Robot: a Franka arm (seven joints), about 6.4 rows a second.
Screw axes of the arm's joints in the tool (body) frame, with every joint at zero. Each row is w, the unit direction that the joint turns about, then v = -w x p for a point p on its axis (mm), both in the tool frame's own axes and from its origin. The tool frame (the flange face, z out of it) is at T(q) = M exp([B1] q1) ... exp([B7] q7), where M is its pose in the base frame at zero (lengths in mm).
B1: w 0 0 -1 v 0.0 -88.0 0.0
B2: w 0 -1 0 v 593.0 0.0 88.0
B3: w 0 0 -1 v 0.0 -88.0 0.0
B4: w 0 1 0 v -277.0 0.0 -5.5
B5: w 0 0 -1 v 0.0 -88.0 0.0
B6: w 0 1 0 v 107.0 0.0 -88.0
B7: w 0 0 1 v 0.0 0.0 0.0
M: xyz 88.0 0.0 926.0 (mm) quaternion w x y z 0 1 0 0
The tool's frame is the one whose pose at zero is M.
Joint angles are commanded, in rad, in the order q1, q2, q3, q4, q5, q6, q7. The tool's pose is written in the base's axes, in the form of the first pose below.
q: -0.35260 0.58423 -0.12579 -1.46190 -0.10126 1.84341 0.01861
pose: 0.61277, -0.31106, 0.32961, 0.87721, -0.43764, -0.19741, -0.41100, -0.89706, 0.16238
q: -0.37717 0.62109 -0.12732 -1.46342 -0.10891 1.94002 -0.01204
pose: 0.61456, -0.33092, 0.31021, 0.89499, -0.42132, -0.14658, -0.39756, -0.90238, 0.16631
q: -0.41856 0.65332 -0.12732 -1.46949 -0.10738 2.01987 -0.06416
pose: 0.60687, -0.35833, 0.29084, 0.90810, -0.40269, -0.11484, -0.38302, -0.90962, 0.16091
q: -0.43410 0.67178 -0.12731 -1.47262 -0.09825 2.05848 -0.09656
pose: 0.60411, -0.36821, 0.27934, 0.91669, -0.38628, -0.10226, -0.36938, -0.91679, 0.15183
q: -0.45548 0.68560 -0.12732 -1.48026 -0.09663 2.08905 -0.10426
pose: 0.59684, -0.38115, 0.26859, 0.91337, -0.39600, -0.09450, -0.38005, -0.91258, 0.15085
